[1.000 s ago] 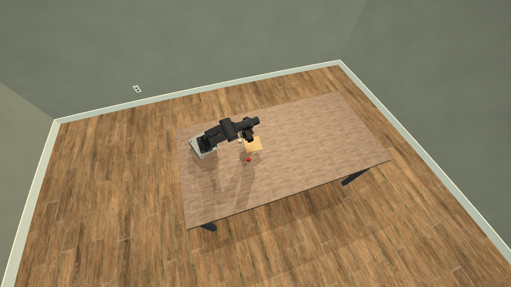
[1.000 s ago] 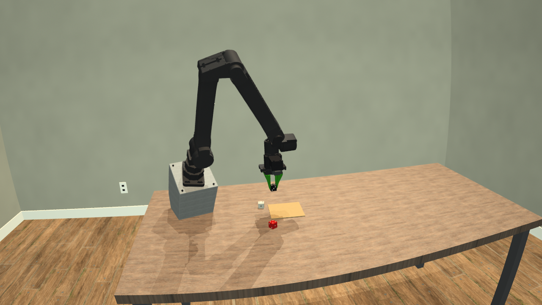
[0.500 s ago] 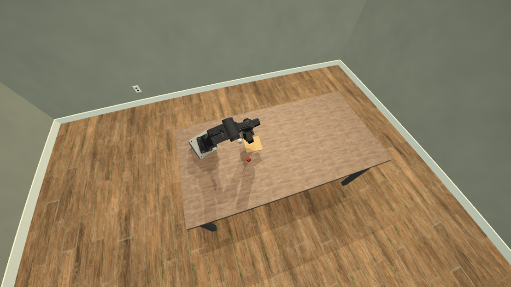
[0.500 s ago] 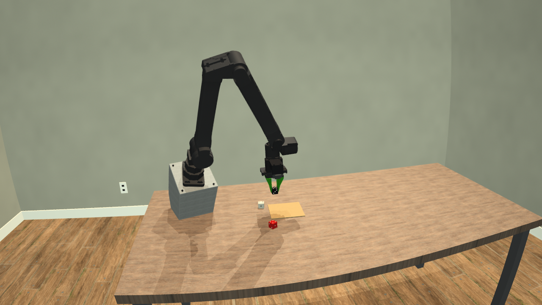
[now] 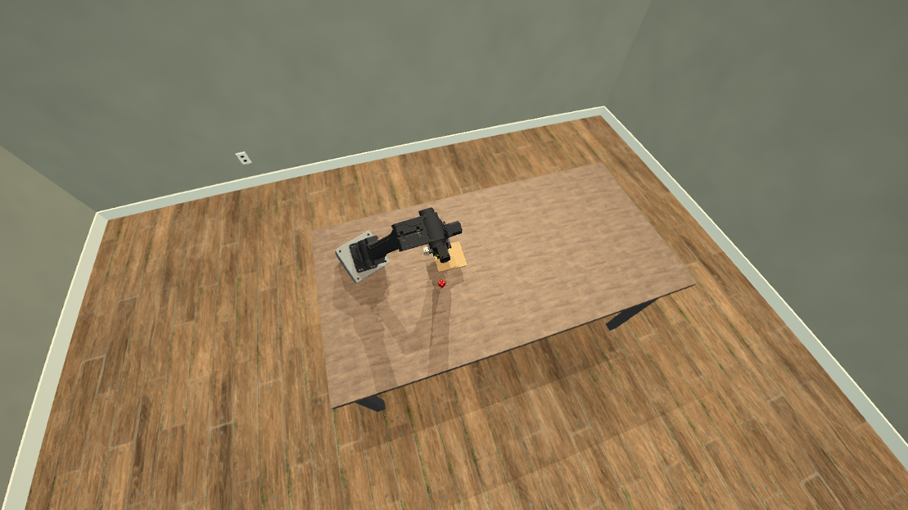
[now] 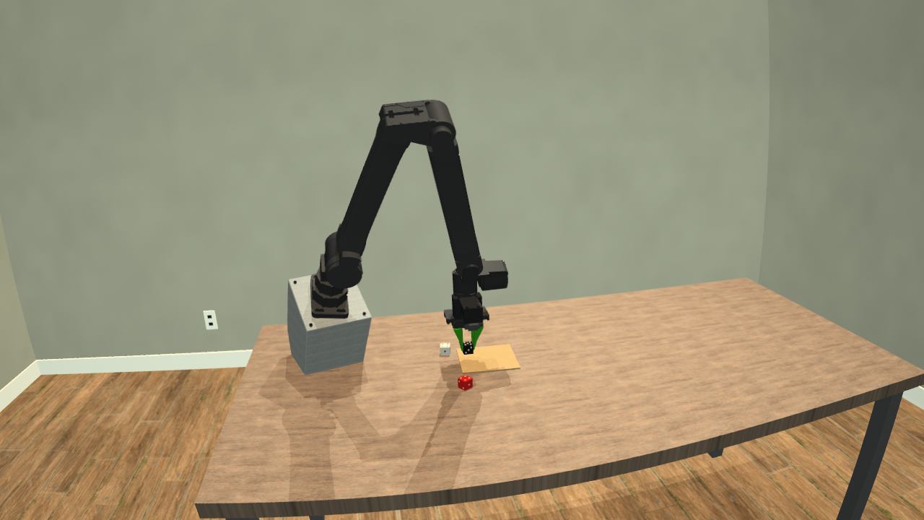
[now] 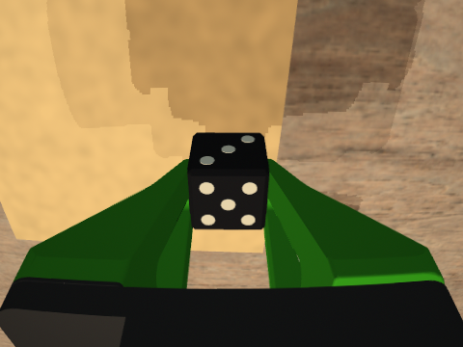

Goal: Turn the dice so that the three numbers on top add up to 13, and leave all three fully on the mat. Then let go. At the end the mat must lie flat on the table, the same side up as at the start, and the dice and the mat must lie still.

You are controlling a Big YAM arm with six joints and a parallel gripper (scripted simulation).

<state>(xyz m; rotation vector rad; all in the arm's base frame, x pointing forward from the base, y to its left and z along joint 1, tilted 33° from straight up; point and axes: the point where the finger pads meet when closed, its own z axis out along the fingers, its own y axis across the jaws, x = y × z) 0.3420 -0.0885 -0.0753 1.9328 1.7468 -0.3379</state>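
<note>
Now: hand 5 cm short of the tan mat, 4 cm above it and 1 cm to the left of it. From my hand the other things lie so: black die right at my hand; then white die 6 cm to the left, 4 cm behind, 3 cm below; then red die 13 cm to the right, 5 cm behind, 3 cm below.
</note>
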